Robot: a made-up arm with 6 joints.
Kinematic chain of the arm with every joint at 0, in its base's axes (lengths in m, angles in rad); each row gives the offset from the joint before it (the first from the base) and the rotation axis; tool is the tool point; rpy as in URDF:
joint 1: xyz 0 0 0.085 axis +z
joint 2: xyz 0 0 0 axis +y
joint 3: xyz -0.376 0 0.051 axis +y
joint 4: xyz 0.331 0 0.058 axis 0.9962 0 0.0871
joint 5: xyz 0 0 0 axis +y
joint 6: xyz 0.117 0 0.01 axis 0.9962 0 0.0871
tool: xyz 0 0 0 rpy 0 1.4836 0
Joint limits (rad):
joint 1: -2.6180..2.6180
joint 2: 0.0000..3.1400
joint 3: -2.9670..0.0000
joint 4: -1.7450..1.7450
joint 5: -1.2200..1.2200
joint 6: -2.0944..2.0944
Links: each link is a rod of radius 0.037 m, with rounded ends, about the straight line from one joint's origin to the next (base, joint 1, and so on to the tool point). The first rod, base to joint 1, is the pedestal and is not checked.
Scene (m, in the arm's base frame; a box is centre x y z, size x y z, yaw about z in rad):
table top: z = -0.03
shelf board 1: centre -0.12 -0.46 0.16 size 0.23 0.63 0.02 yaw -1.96
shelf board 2: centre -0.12 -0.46 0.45 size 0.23 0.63 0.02 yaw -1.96
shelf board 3: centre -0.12 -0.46 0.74 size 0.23 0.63 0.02 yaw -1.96
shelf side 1: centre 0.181 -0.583 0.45 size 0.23 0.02 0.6 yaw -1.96
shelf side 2: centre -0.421 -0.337 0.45 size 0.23 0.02 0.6 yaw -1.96
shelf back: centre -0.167 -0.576 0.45 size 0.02 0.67 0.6 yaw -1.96
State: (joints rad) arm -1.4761 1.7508 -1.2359 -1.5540 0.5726 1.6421
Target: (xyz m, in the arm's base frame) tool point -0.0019 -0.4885 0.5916
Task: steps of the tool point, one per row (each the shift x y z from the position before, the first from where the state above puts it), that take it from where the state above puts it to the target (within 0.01 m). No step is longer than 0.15 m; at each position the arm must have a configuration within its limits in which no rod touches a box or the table.
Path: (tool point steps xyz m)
1: 0.0612 0.0843 0.0190
2: 0.0350 0.0903 0.0000
3: 0.0109 0.0865 -0.0190
4: 0.0064 -0.0292 0.0987
5: -0.0060 -0.0101 0.1018
6: -0.0160 0.0104 0.0997
7: -0.0247 -0.0974 0.0111
8: -0.0547 -0.0962 -0.0111

